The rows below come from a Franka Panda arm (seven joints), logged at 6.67 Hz.
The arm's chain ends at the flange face. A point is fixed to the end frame.
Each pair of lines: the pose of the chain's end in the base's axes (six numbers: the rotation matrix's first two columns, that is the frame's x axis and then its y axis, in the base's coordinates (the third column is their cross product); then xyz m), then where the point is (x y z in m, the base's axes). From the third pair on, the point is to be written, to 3 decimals.
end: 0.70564, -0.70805, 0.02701, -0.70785, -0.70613, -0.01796, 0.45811, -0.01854, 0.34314
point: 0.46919 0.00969 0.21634
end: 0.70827, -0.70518, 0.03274, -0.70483, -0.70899, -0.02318, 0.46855, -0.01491, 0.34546
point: 0.48049 0.01333 0.21874
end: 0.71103, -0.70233, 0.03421, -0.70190, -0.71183, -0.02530, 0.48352, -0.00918, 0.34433
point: 0.496 0.019 0.218
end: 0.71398, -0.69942, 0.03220, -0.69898, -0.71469, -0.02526, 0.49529, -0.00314, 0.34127
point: 0.507 0.025 0.215
